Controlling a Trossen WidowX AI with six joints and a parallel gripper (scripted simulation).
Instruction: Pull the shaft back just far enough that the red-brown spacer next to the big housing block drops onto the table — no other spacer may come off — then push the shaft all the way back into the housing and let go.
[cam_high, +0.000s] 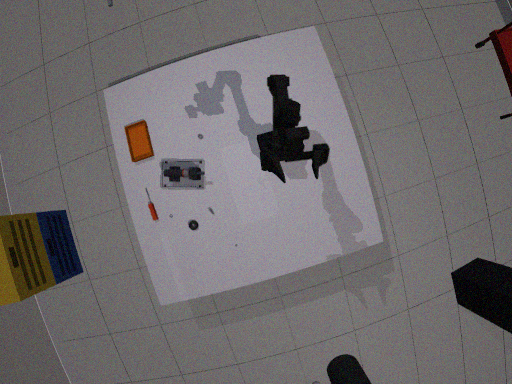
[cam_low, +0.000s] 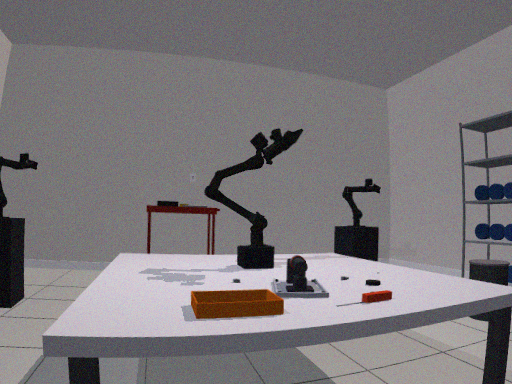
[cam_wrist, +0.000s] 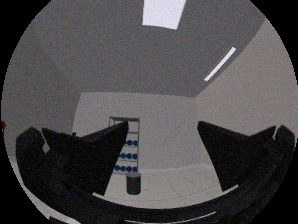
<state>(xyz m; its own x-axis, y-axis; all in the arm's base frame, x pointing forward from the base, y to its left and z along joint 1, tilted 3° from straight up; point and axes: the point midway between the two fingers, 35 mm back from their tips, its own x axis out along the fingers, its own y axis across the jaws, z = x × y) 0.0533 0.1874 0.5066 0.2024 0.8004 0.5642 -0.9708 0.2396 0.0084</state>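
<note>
My gripper tip is now 550 mm above the red-brown spacer, 410 mm short of it and 230 mm to the left of it. From my gripper tip the other things lie so: red-handled screwdriver: 670 mm ahead, 620 mm below, 160 mm to the right; orange tray: 620 mm below, 610 mm ahead, 500 mm to the right.
</note>
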